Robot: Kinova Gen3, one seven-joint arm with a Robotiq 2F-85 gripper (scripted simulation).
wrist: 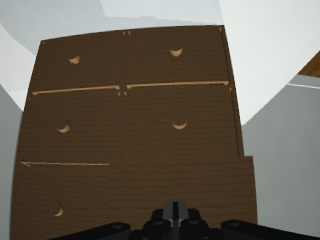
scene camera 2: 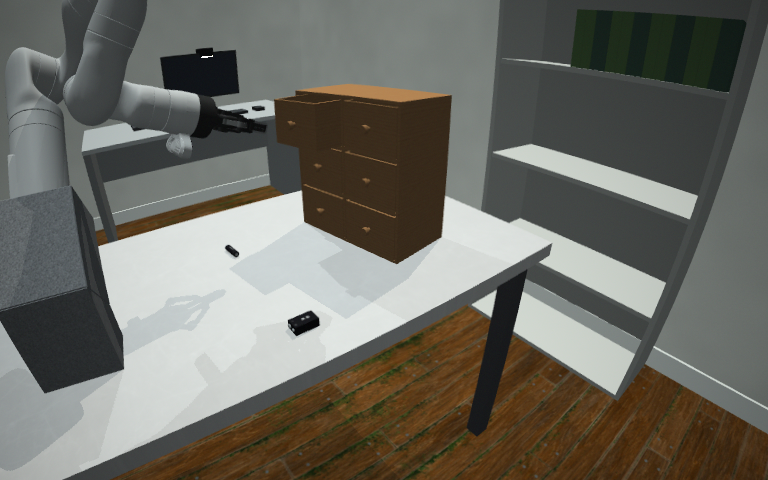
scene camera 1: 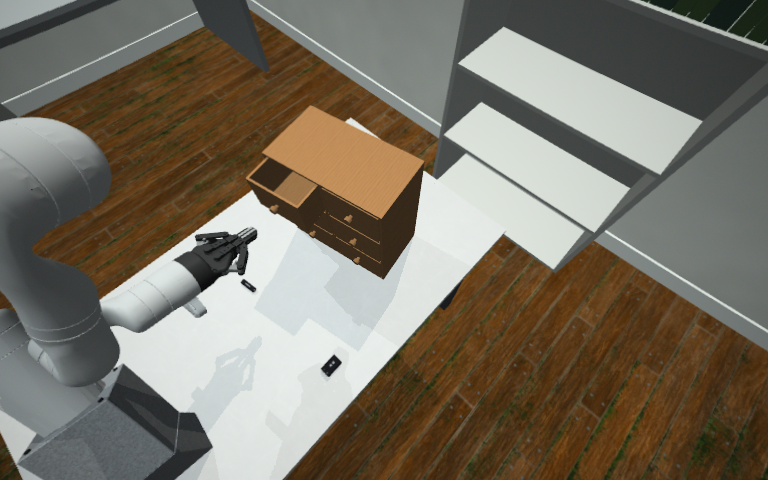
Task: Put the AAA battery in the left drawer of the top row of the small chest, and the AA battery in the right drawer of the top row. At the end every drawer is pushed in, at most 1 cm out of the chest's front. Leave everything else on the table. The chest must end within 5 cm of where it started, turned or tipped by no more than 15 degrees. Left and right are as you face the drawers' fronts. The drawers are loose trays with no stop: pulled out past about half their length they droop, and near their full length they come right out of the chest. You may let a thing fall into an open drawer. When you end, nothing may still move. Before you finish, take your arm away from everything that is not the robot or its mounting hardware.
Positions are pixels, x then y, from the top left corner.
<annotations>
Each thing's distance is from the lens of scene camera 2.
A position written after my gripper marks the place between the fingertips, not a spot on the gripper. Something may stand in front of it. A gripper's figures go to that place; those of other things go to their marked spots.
my gripper [scene camera 2: 265, 128]: 0.82 m
drawer [scene camera 2: 317, 126]: 0.81 m
small wooden chest [scene camera 2: 423, 117]: 0.79 m
drawer [scene camera 2: 368, 227]: 0.86 m
drawer [scene camera 2: 325, 210]: 0.96 m
</annotations>
